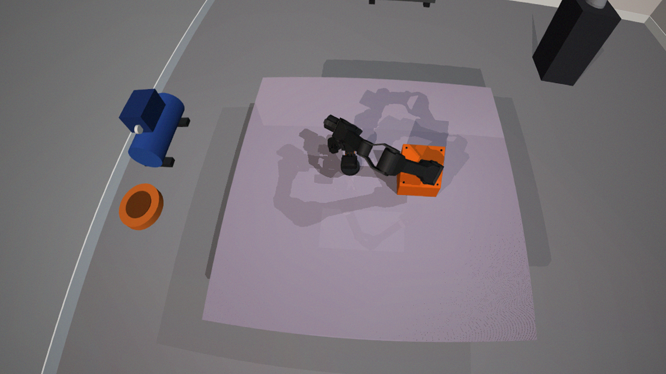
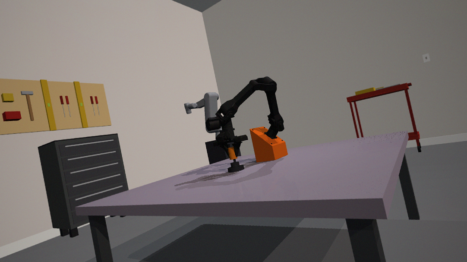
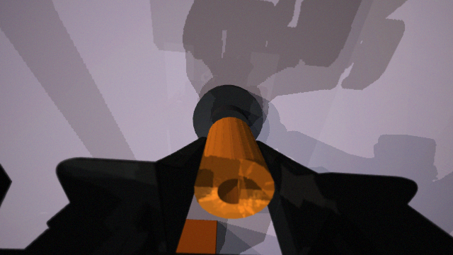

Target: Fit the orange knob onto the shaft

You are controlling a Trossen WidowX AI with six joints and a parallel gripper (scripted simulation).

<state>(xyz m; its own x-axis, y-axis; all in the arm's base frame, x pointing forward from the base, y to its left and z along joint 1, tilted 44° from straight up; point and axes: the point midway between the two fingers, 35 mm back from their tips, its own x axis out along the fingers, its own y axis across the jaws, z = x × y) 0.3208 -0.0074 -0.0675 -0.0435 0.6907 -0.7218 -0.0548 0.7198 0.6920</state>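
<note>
My gripper tip is now 2 cm below the orange knob. The rest, counted from my gripper tip: short shaft 4 cm below.
</note>
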